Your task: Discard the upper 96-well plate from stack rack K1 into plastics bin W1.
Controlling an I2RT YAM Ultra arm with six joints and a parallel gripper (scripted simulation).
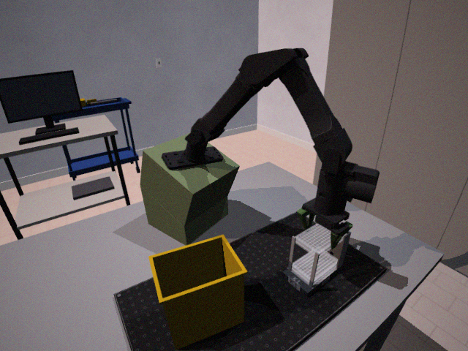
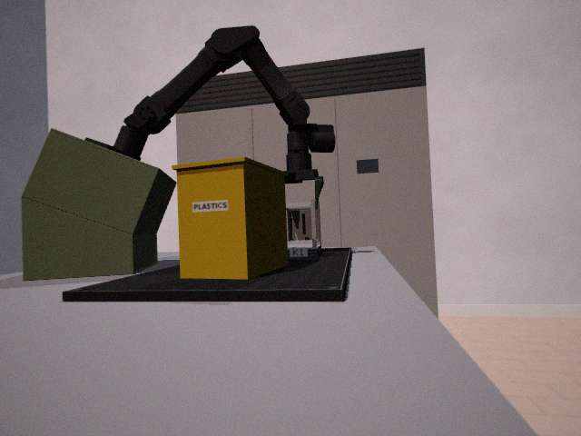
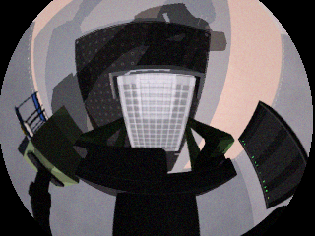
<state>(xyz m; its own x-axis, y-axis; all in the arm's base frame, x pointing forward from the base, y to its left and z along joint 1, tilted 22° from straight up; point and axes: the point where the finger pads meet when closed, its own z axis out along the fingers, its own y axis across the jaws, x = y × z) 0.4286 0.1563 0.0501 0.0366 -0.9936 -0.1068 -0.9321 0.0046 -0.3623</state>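
My hand is 33 cm to the left of the yellow plastics bin, 6 cm past it and 4 cm above it. From my hand the other things lie so: 96-well plate right at my hand.
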